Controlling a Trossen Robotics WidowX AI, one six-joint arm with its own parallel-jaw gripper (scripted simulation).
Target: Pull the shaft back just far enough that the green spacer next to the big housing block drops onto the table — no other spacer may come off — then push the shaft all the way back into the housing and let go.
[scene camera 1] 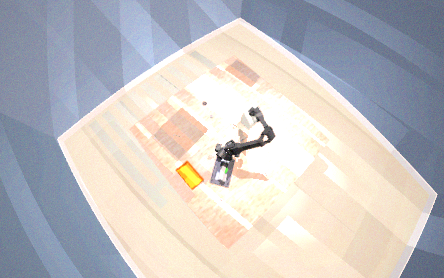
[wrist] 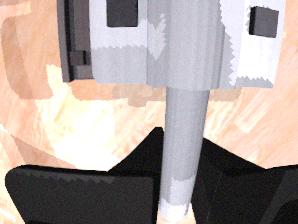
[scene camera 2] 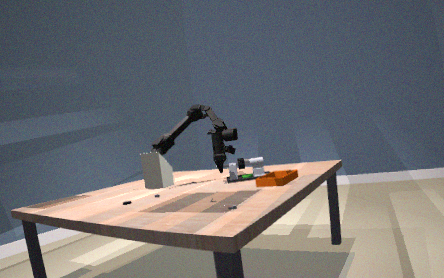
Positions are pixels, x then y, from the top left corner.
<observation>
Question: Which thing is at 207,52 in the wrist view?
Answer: A light grey housing block.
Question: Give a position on a grey shaft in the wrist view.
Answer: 186,110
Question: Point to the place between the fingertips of my gripper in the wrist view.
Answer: At 169,134
</observation>
